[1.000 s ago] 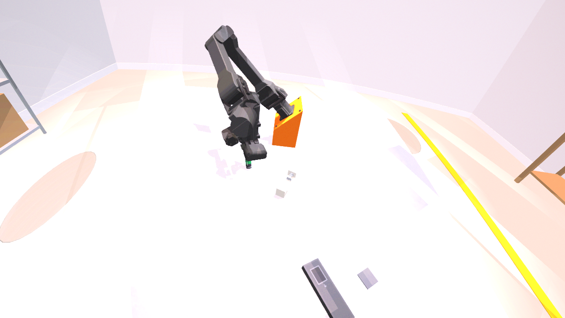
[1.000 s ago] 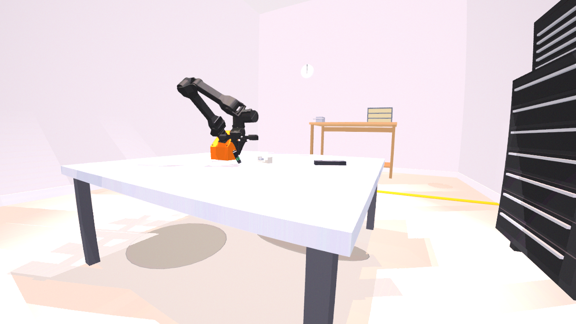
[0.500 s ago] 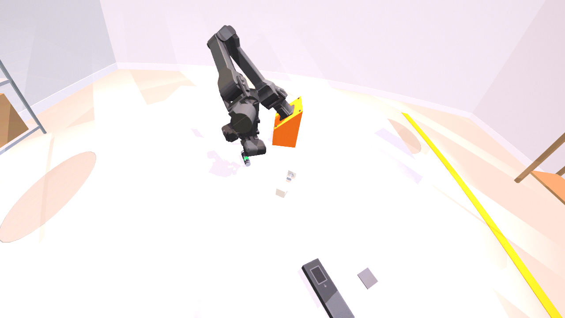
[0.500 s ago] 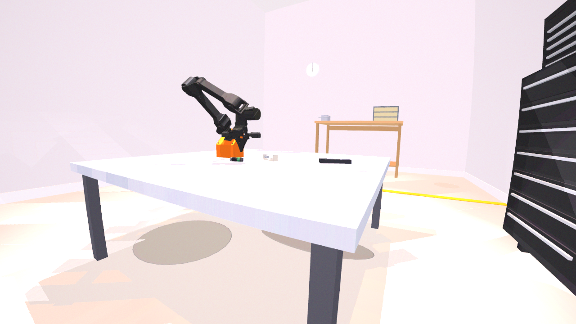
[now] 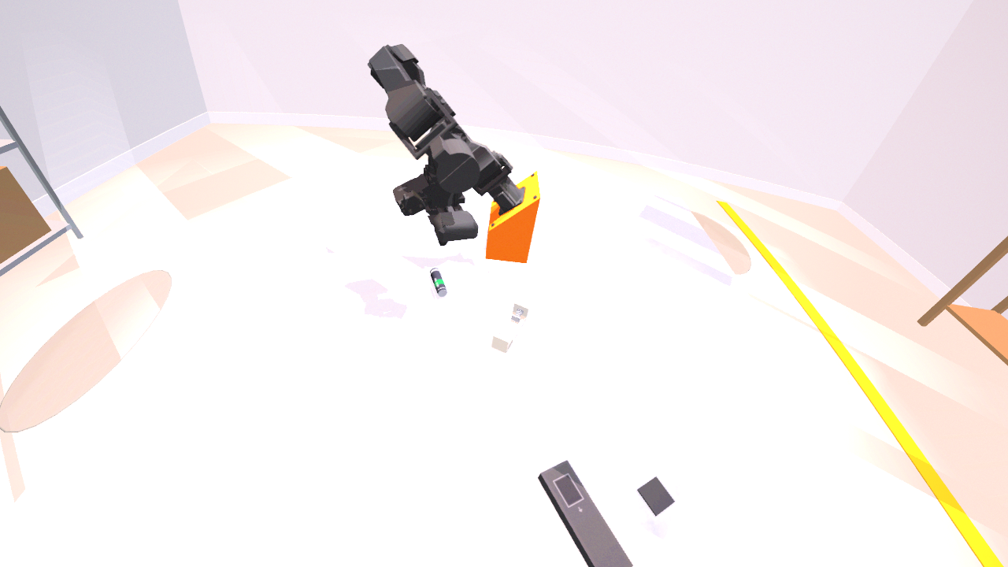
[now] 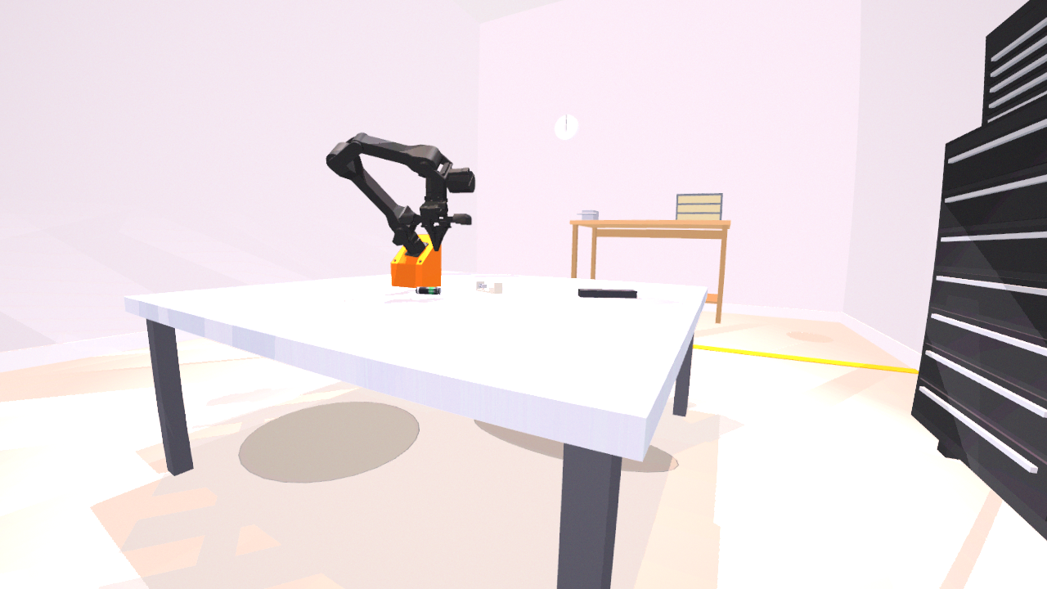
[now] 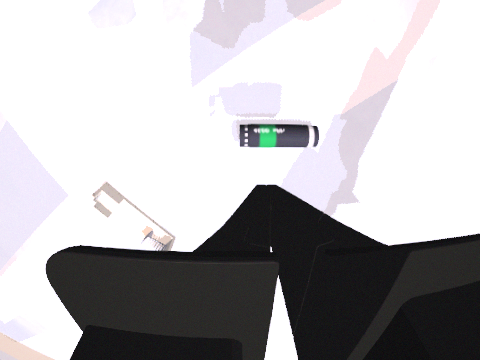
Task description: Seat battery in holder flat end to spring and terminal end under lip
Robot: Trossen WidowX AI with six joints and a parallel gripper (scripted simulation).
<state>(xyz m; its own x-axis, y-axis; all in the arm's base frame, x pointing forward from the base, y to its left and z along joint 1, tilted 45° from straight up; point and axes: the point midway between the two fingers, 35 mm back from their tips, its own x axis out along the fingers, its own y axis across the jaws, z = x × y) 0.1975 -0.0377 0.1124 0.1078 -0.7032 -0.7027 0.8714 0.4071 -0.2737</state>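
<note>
The battery lies 110 mm below my gripper tip, 20 mm behind it and 10 mm to the right of it. From my gripper tip the other things lie so: dark bar: 390 mm ahead, 280 mm to the left, 100 mm below.
</note>
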